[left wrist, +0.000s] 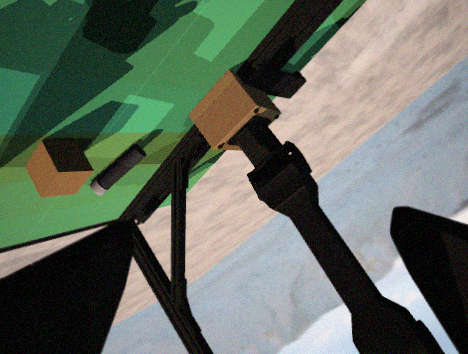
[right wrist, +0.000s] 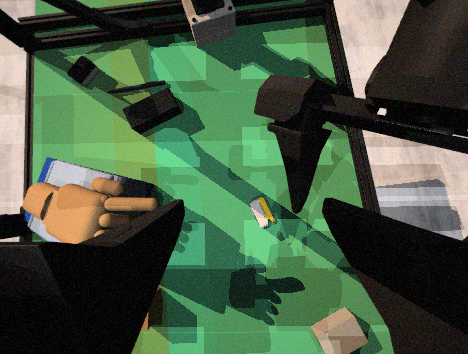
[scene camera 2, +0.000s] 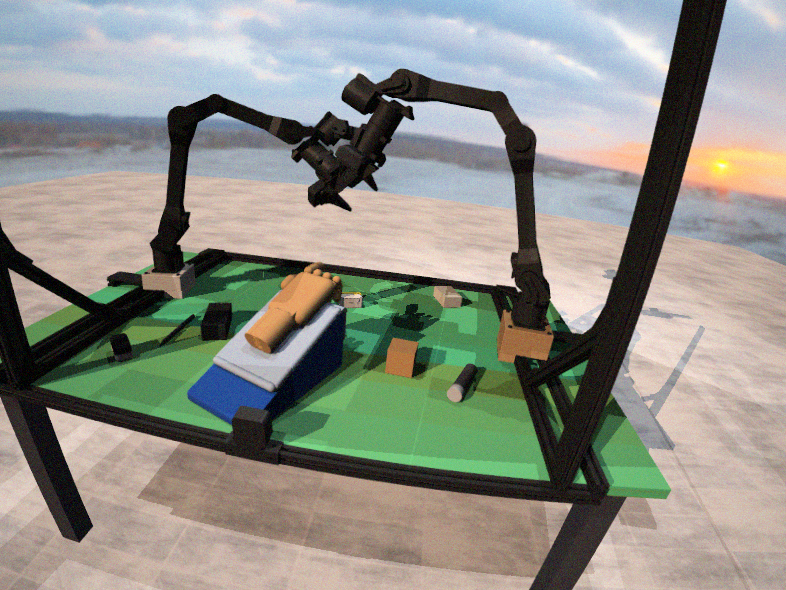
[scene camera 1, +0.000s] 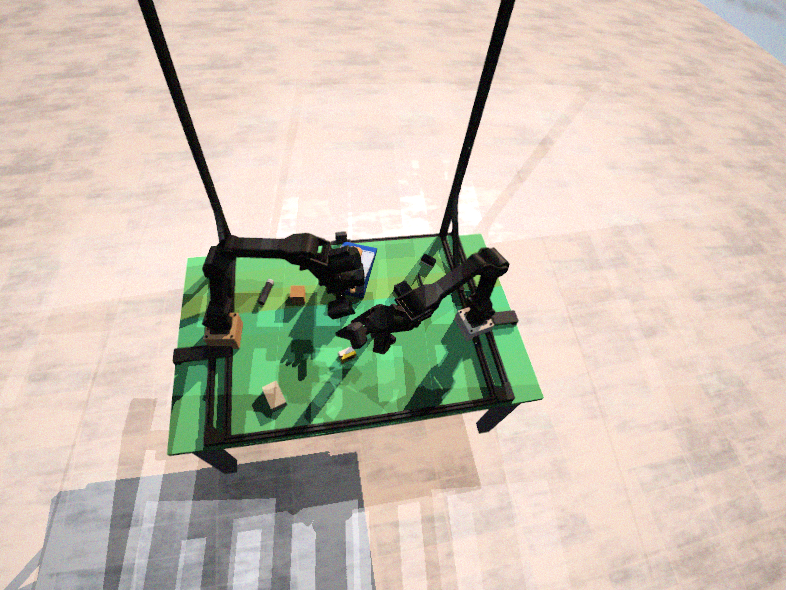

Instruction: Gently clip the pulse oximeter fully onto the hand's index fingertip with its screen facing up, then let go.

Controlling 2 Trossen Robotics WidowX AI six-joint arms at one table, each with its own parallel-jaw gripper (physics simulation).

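Places are measured from the left arm's base along level axes (x ahead, y left, z up), in millimetres.
Pixels of known places: left gripper, fingertip midpoint: (left wrist: pixel 262 227) (right wrist: pixel 349 242) (scene camera 2: pixel 364 200) (scene camera 1: pixel 343 328); right gripper, fingertip midpoint: (right wrist: pixel 253 205) (scene camera 2: pixel 343 189) (scene camera 1: pixel 353 300); left arm's base at its link origin: (scene camera 2: pixel 168 268) (scene camera 1: pixel 475 318); right arm's base at its link origin: (left wrist: pixel 249 130) (scene camera 2: pixel 527 322) (scene camera 1: pixel 221 325).
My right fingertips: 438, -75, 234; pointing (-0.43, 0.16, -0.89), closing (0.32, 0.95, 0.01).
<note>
For each thing: its top centre in the pictures, then the offset to it from my right fingertips, as dx, dy, dz. "spot": a spot on its surface instead.
- pulse oximeter at its top centre: (right wrist: pixel 262 212) (scene camera 2: pixel 351 294) (scene camera 1: pixel 347 352) +33, +33, -261
- blue wedge at a spot on its surface: (scene camera 2: pixel 318 360) spot: -27, -307, -244
- orange cube at its top centre: (left wrist: pixel 67 183) (scene camera 2: pixel 403 346) (right wrist: pixel 134 315) (scene camera 1: pixel 297 291) +126, -249, -243
- dark cylinder at its top centre: (left wrist: pixel 122 176) (scene camera 2: pixel 464 375) (scene camera 1: pixel 265 289) +232, -309, -265
- pale block at its top centre: (right wrist: pixel 342 339) (scene camera 2: pixel 448 291) (scene camera 1: pixel 273 394) +298, +91, -263
- black box at its top centre: (scene camera 2: pixel 216 313) (right wrist: pixel 149 107) (scene camera 1: pixel 407 293) -255, -118, -258
- thin black rod at its top centre: (scene camera 2: pixel 177 327) (right wrist: pixel 134 86) -335, -145, -284
The pulse oximeter (scene camera 1: pixel 346 353) (scene camera 2: pixel 351 300) (right wrist: pixel 262 212), small, white and yellow, lies on the green table; which way its screen faces is too small to tell. The tan hand (scene camera 2: pixel 298 301) (right wrist: pixel 75 212) rests palm down on a blue wedge (scene camera 2: pixel 318 360) with a pale top; its index finger (right wrist: pixel 134 203) sticks out straight. My right gripper (scene camera 2: pixel 361 198) (right wrist: pixel 253 205) is open and empty, high above the table; the oximeter shows between its fingers in the right wrist view. My left gripper (scene camera 1: pixel 361 341) (left wrist: pixel 262 227) is open and empty, raised beside the right one, partly hidden behind it in scene camera 2.
An orange cube (scene camera 1: pixel 297 294) (scene camera 2: pixel 401 356) (left wrist: pixel 59 172) and a dark cylinder (scene camera 1: pixel 266 292) (scene camera 2: pixel 462 382) (left wrist: pixel 118 169) lie beyond the wedge. A pale block (scene camera 1: pixel 273 395) (right wrist: pixel 340 331) lies near the edge. A black box (scene camera 2: pixel 216 321) (right wrist: pixel 152 110) and a thin black rod (scene camera 2: pixel 177 329) lie opposite. Both arms cross close together.
</note>
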